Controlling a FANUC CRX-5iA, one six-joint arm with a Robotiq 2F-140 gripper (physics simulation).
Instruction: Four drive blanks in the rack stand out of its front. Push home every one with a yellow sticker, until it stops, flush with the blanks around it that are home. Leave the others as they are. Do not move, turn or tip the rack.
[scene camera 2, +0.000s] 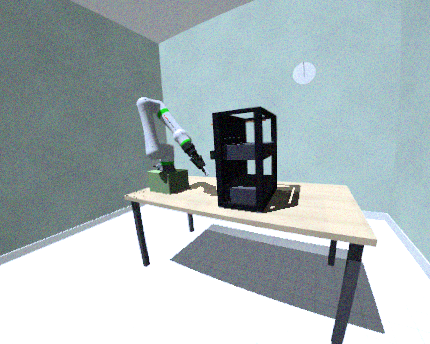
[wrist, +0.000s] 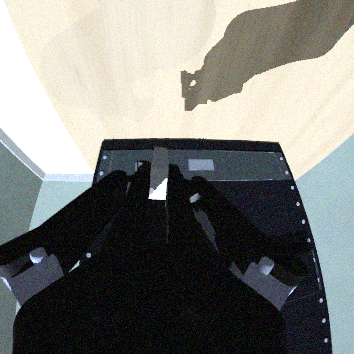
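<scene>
Visible here: a black rack (wrist: 255, 177), together with my gripper (wrist: 159, 158).
</scene>
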